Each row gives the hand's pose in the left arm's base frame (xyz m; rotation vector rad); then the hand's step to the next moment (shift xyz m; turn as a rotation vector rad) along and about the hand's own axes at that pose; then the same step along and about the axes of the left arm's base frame.
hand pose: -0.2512 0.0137 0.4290 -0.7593 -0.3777 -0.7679
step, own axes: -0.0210 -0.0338 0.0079 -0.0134 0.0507 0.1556
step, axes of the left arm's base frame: -0.0394 -0.0002 0.0096 0.0223 0.1449 0.0739
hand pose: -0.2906 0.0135 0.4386 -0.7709 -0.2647 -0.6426
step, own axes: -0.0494 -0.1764 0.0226 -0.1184 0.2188 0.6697
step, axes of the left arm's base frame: -0.1489 -0.0573 0.0929 0.0492 0.6507 0.2907
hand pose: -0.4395 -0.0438 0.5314 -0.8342 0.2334 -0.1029
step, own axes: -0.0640 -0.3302 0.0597 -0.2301 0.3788 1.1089
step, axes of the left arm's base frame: -0.0471 -0.1661 0.2948 0.0484 1.0947 0.4748
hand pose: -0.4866 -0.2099 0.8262 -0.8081 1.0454 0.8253
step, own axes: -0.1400 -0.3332 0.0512 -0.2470 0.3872 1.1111
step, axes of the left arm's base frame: 0.2725 -0.1339 0.2027 0.0372 1.0973 0.4899
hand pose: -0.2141 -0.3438 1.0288 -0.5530 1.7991 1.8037
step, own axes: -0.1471 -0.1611 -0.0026 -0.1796 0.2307 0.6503
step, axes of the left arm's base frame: 0.2147 -0.0185 -0.0339 0.0464 0.6395 0.3118
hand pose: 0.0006 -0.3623 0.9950 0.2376 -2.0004 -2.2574
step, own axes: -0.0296 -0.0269 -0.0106 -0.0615 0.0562 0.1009
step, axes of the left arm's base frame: 0.0315 -0.0014 -0.0267 0.0399 0.1031 0.0700
